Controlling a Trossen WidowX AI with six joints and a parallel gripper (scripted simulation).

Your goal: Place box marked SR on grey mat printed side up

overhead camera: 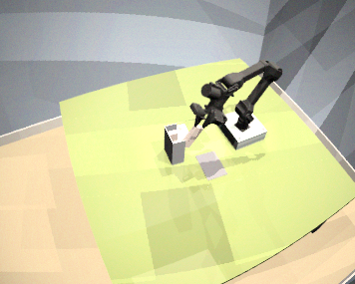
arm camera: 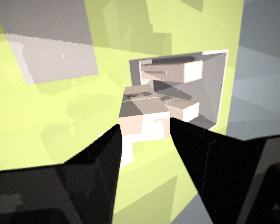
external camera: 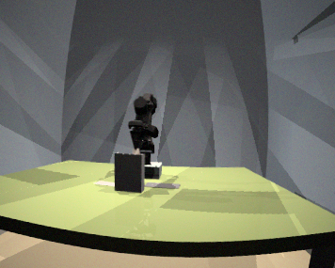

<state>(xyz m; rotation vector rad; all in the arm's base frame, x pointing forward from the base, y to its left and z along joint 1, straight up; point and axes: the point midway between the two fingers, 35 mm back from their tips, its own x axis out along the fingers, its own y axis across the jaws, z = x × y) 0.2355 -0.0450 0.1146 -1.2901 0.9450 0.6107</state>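
My gripper tip is 120 mm to the right of the grey mat and 150 mm above it. Also, from my gripper tip: white card 10 mm behind, 130 mm to the right, 150 mm below.
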